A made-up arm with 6 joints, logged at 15 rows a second.
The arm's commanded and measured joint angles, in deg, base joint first. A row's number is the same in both.
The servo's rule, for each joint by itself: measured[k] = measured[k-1] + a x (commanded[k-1-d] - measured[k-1]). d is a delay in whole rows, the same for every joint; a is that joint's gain. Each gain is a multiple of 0.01, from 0.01 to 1. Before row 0 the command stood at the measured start. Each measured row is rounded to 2 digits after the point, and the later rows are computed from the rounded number. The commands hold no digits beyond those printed.
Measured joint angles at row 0:
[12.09 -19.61 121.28 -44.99 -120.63 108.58]
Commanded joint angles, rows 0 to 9:
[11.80 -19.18 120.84 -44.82 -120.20 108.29]
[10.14 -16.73 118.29 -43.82 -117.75 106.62]
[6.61 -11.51 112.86 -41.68 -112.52 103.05]
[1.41 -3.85 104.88 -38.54 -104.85 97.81]
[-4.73 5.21 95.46 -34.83 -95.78 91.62]
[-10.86 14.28 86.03 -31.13 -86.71 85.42]
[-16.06 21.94 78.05 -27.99 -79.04 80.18]
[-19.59 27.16 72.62 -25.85 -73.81 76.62]
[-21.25 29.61 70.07 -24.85 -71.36 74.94]
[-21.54 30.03 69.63 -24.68 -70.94 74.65]
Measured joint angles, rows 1 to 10:
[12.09 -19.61 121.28 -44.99 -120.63 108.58]
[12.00 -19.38 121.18 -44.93 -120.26 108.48]
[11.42 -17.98 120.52 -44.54 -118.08 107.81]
[9.93 -14.55 118.76 -43.54 -113.24 106.10]
[7.29 -8.88 115.57 -41.79 -105.94 103.12]
[3.56 -1.41 110.94 -39.35 -97.10 98.98]
[-0.91 6.91 105.21 -36.47 -88.06 94.10]
[-5.61 14.88 98.96 -33.50 -80.21 89.09]
[-9.94 21.39 92.90 -30.82 -74.64 84.60]
[-13.45 25.75 87.65 -28.73 -71.79 81.12]
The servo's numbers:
d 1
a 0.31 0.53 0.23 0.35 0.87 0.36

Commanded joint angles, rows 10 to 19:
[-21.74 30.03 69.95 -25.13 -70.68 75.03]
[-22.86 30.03 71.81 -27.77 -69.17 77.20]
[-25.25 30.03 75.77 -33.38 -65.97 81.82]
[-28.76 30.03 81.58 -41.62 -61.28 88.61]
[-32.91 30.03 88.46 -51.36 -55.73 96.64]
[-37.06 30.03 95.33 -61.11 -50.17 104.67]
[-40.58 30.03 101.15 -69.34 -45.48 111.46]
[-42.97 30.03 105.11 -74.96 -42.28 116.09]
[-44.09 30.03 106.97 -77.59 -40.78 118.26]
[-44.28 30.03 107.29 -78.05 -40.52 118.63]
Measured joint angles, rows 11 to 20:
[-15.96 28.02 83.51 -27.31 -71.05 78.79]
[-17.75 29.09 80.39 -26.55 -70.73 77.44]
[-19.33 29.59 78.42 -26.98 -69.37 77.35]
[-21.17 29.82 77.81 -29.22 -66.41 78.96]
[-23.52 29.93 78.68 -33.56 -61.95 82.43]
[-26.43 29.98 80.93 -39.79 -56.54 87.55]
[-29.73 30.01 84.24 -47.25 -51.00 93.71]
[-33.09 30.02 88.13 -54.98 -46.20 100.10]
[-36.15 30.03 92.04 -61.97 -42.79 105.86]
[-38.61 30.03 95.47 -67.44 -41.04 110.32]

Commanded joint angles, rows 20 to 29:
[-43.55 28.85 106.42 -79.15 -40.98 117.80]
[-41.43 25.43 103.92 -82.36 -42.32 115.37]
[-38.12 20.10 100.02 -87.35 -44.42 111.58]
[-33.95 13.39 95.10 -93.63 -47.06 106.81]
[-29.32 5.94 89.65 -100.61 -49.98 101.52]
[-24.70 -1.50 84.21 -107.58 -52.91 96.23]
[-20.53 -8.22 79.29 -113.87 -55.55 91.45]
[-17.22 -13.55 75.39 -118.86 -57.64 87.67]
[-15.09 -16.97 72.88 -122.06 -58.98 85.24]
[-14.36 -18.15 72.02 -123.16 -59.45 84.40]
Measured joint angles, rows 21 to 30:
[-40.37 30.03 98.19 -71.15 -40.59 113.31]
[-41.36 29.40 100.08 -73.95 -40.93 114.93]
[-41.38 27.30 100.96 -76.89 -42.14 115.09]
[-40.37 23.48 100.74 -80.55 -44.12 113.83]
[-38.38 18.13 99.44 -85.13 -46.68 111.30]
[-35.57 11.67 97.19 -90.55 -49.55 107.78]
[-32.20 4.69 94.20 -96.51 -52.47 103.62]
[-28.58 -2.15 90.77 -102.59 -55.15 99.24]
[-25.06 -8.19 87.23 -108.28 -57.32 95.07]
[-21.97 -12.84 83.93 -113.10 -58.76 91.53]

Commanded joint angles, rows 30 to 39:
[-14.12 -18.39 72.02 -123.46 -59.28 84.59]
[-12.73 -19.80 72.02 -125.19 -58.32 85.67]
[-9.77 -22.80 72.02 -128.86 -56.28 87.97]
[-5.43 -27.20 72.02 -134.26 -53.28 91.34]
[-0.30 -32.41 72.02 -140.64 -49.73 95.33]
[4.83 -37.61 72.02 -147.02 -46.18 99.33]
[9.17 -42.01 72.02 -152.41 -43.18 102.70]
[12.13 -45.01 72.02 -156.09 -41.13 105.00]
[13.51 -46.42 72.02 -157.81 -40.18 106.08]
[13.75 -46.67 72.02 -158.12 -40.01 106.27]
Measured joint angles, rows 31 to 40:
[-19.61 -15.65 81.19 -116.62 -59.36 88.96]
[-17.91 -17.10 79.08 -119.01 -59.29 87.39]
[-16.30 -18.53 77.46 -121.17 -58.45 86.77]
[-14.28 -20.79 76.21 -123.86 -56.56 87.20]
[-11.54 -24.19 75.25 -127.50 -53.71 88.69]
[-8.06 -28.55 74.51 -132.10 -50.25 91.08]
[-4.06 -33.35 73.94 -137.32 -46.71 94.05]
[0.04 -37.94 73.50 -142.60 -43.64 97.16]
[3.79 -41.69 73.16 -147.32 -41.46 99.98]
[6.80 -44.20 72.90 -150.99 -40.35 102.18]

